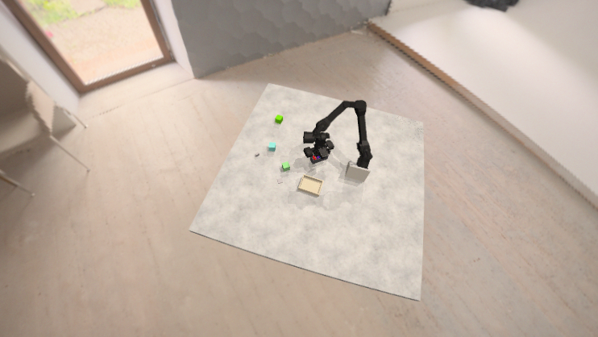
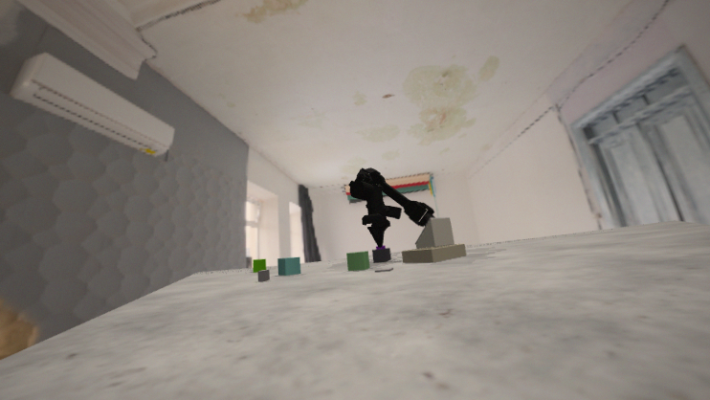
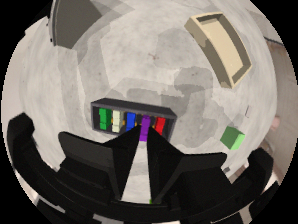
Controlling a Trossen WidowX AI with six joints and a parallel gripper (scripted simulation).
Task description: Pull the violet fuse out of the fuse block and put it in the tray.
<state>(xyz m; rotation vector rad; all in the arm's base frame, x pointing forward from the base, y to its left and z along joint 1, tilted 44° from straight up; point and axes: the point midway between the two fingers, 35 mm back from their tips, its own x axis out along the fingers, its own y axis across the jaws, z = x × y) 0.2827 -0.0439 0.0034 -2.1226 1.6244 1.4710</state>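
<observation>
My gripper tip is now 20 cm to the right of the beige tray, 4 cm above it and 1 cm past it. Also, from my gripper tip: small grey piece (38 cm ahead, 7 cm to the left, 4 cm below); then violet fuse (1 cm below); then teal cube (30 cm ahead, 3 cm below, 1 cm to the right).
</observation>
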